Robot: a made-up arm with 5 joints.
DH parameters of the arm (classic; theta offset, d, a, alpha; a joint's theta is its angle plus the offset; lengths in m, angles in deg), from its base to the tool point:
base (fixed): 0 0 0.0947 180
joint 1: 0 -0.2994 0.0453 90
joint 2: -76.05 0 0.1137 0
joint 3: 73.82 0 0.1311 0
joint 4: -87.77 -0.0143 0 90
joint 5: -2.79 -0.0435 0 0
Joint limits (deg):
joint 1: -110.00..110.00
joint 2: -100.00..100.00
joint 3: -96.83..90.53
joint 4: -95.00..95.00
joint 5: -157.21..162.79
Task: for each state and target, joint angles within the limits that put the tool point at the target. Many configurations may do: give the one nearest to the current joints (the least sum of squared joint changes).
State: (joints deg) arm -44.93 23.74 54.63 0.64 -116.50
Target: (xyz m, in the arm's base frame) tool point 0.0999 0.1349 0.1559
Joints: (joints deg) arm -93.87 60.83 38.46 -3.14 -116.50
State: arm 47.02 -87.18 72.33 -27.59 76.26
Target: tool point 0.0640 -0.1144 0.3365
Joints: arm 98.09 -74.89 88.09 -22.21 76.26
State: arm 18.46 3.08 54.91 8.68 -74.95
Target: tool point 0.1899 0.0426 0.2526
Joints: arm -31.99 -14.27 79.68 25.24 -74.95
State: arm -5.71 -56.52 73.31 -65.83 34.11
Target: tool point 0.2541 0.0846 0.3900
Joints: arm -32.50 -26.18 48.67 -57.38 34.11
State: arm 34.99 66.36 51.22 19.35 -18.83
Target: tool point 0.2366 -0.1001 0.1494
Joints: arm 30.48 64.33 19.48 9.84 -18.83
